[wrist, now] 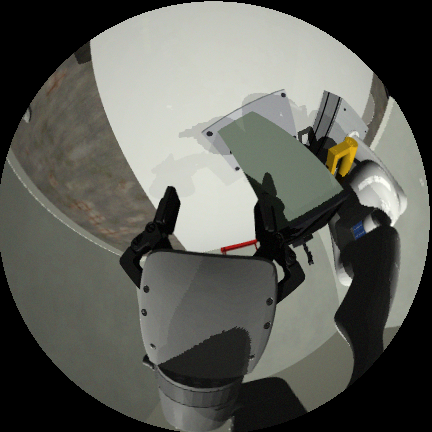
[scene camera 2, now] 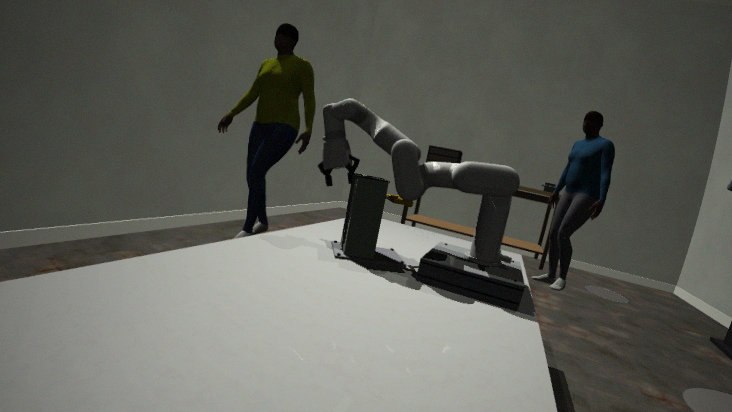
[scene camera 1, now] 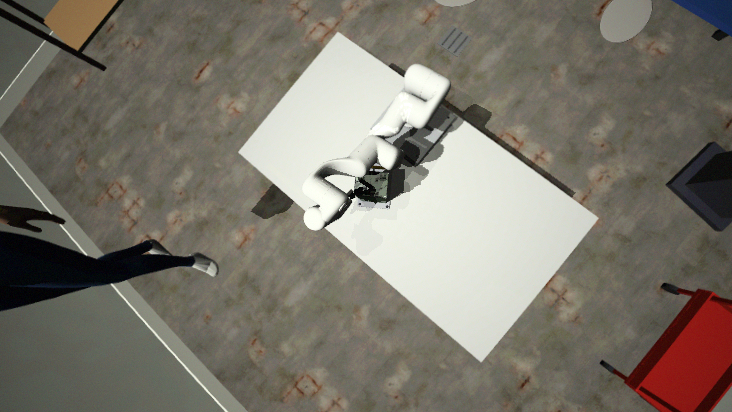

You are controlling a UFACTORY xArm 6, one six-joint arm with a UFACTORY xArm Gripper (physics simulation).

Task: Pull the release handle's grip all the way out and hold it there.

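The release handle's yellow grip (scene camera 1: 378,167) (scene camera 2: 398,200) (wrist: 353,150) sticks out from the side of a tall grey-green housing (scene camera 1: 380,185) (scene camera 2: 365,220) (wrist: 285,160) that faces the arm's base. The arm partly covers the grip in scene camera 1. The housing stands upright on a light base plate (scene camera 1: 374,205) (wrist: 274,107). My gripper (scene camera 2: 340,183) (wrist: 216,196) is open and empty, pointing down near the housing's top, on the side away from the grip. One finger overlaps the housing's edge in the wrist view; whether they touch cannot be told. The gripper is largely hidden under the arm in scene camera 1.
The white table (scene camera 1: 461,245) (scene camera 2: 230,327) carries the housing and the arm's dark base box (scene camera 2: 471,278). The arm's links arch over the area beside the grip. A person in yellow (scene camera 2: 284,92) and one in blue (scene camera 2: 589,163) stand beyond the table. A red cart (scene camera 1: 686,353) stands on the floor.
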